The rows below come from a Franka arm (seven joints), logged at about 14 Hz.
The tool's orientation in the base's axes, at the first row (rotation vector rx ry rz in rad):
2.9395 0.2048 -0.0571
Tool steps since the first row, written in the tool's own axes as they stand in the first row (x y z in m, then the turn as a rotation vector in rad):
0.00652 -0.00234 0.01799 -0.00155 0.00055 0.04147
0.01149 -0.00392 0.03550 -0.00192 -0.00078 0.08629
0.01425 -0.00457 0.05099 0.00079 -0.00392 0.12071
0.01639 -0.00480 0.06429 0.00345 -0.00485 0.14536
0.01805 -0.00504 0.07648 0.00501 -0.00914 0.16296
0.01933 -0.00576 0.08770 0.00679 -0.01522 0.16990
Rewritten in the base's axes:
0.00568 -0.00037 -0.01842 -0.00249 -0.00884 -0.04047
0.00994 -0.00159 -0.03614 -0.00416 -0.01636 -0.08465
0.01219 -0.00362 -0.05160 -0.00277 -0.01967 -0.11913
0.01395 -0.00571 -0.06479 -0.00088 -0.02322 -0.14361
0.01525 -0.00763 -0.07687 -0.00038 -0.02229 -0.16176
0.01614 -0.00895 -0.08808 0.00035 -0.01750 -0.16982

